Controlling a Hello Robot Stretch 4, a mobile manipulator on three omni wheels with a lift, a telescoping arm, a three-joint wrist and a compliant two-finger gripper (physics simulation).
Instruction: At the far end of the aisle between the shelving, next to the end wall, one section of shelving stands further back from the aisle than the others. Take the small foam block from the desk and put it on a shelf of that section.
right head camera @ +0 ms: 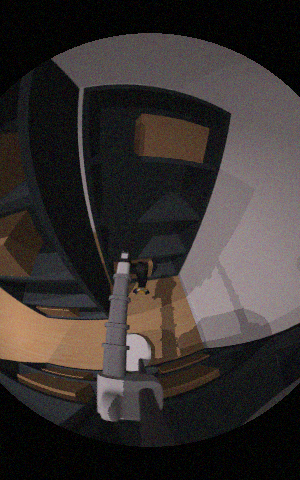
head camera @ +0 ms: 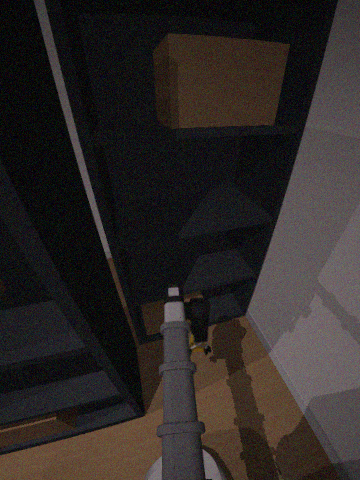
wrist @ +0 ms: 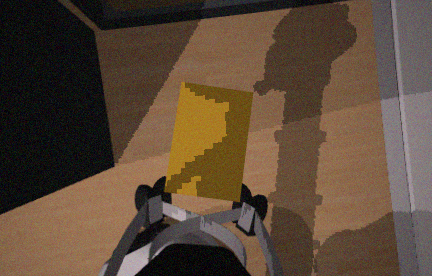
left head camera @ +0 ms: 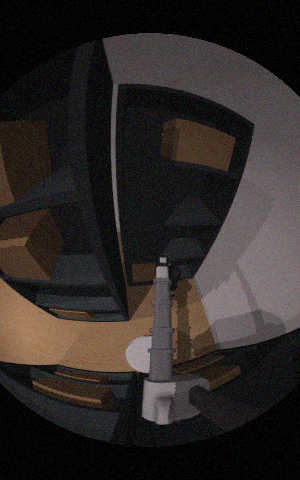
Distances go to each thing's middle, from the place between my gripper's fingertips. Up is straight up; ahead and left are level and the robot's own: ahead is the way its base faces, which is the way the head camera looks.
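My gripper is 50 mm short of the yellow foam block (wrist: 207,157), and it is also 20 mm below the block.
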